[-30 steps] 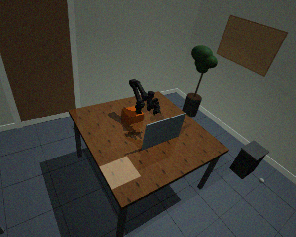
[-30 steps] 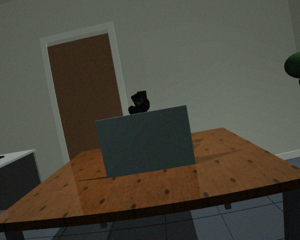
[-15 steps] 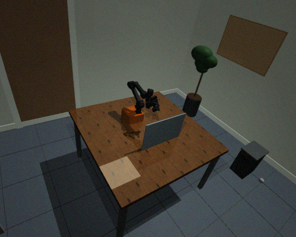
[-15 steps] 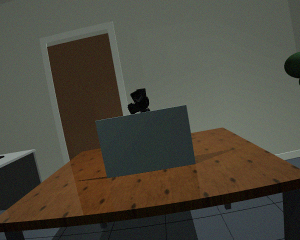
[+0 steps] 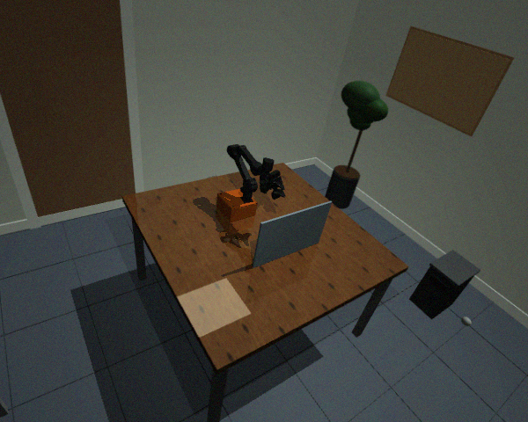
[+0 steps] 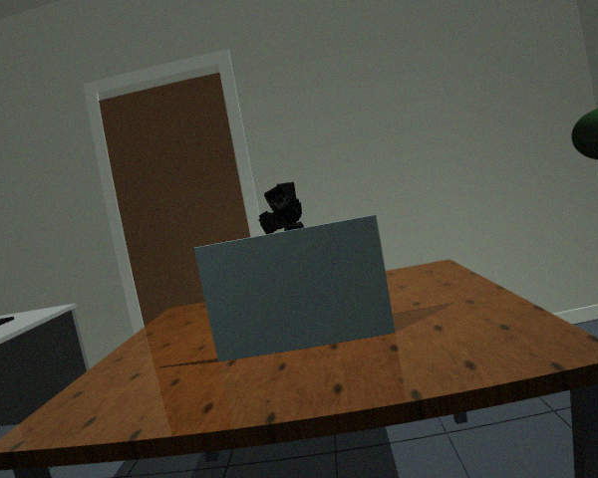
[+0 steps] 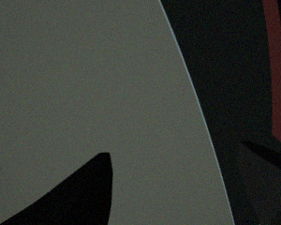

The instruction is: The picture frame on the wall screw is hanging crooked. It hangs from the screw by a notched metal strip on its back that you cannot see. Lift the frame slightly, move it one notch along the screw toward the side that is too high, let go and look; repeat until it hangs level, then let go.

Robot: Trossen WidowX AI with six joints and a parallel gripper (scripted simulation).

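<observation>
Now: gripper tip 11 cm short of the picture frame, 4 cm to the right of it and 17 cm above it. Round my gripper tip: grey wall panel: 13 cm ahead, 2 cm to the left, 19 cm below.
</observation>
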